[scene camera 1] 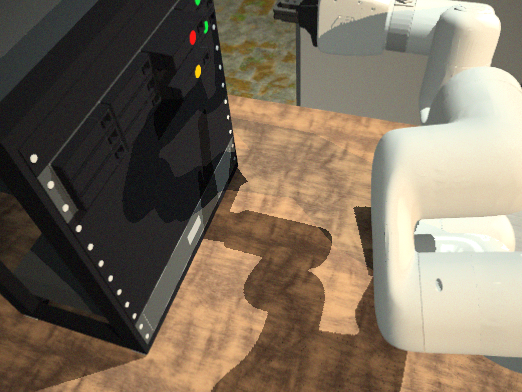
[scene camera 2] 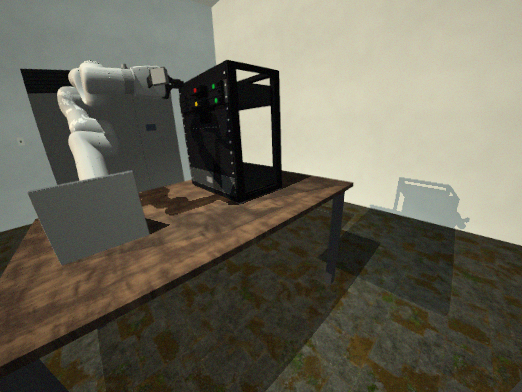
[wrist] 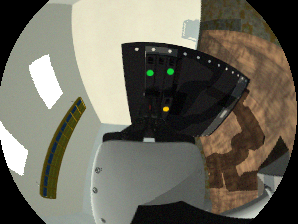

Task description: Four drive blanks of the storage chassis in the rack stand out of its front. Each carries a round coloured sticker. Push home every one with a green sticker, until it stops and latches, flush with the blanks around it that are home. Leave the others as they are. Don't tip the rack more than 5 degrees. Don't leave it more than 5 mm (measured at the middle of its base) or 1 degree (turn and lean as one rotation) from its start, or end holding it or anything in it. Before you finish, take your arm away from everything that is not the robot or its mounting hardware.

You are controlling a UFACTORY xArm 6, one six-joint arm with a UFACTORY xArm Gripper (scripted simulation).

Labels:
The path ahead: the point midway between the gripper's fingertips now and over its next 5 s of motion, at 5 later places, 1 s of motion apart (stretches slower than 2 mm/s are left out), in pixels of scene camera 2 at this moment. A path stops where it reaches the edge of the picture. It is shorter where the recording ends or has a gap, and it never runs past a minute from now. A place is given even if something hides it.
My gripper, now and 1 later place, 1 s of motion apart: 182,84; 149,82

